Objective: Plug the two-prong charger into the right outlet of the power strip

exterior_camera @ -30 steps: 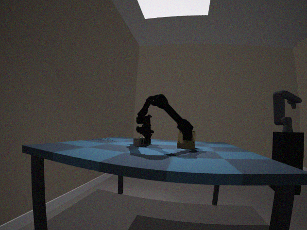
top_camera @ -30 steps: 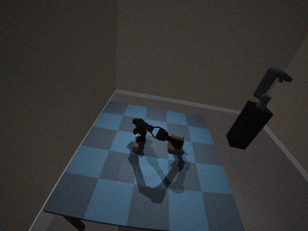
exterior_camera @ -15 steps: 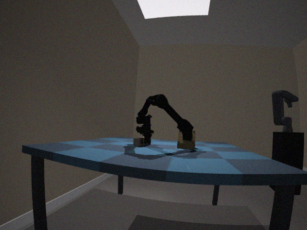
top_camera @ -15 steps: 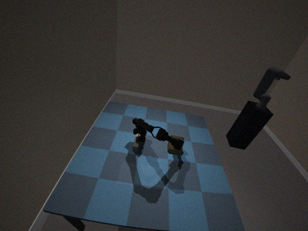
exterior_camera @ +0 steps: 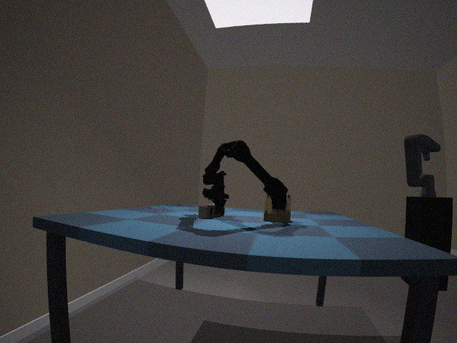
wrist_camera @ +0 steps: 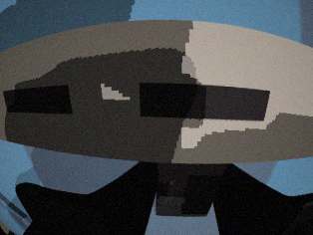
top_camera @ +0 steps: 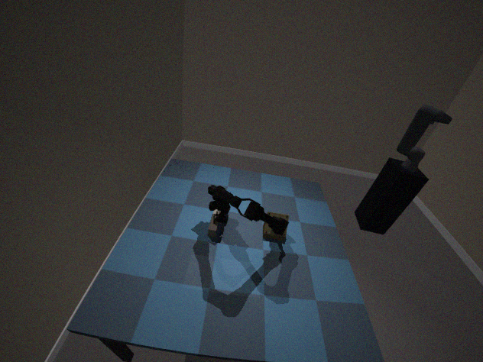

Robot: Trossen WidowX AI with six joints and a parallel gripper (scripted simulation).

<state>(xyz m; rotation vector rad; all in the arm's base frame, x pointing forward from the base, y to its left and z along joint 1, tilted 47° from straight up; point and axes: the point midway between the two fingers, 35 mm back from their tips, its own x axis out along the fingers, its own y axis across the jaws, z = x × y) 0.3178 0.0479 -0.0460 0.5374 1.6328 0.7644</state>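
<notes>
Right now the dark two-prong charger is 2 cm ahead of my gripper tip and 1 cm above it.
</notes>
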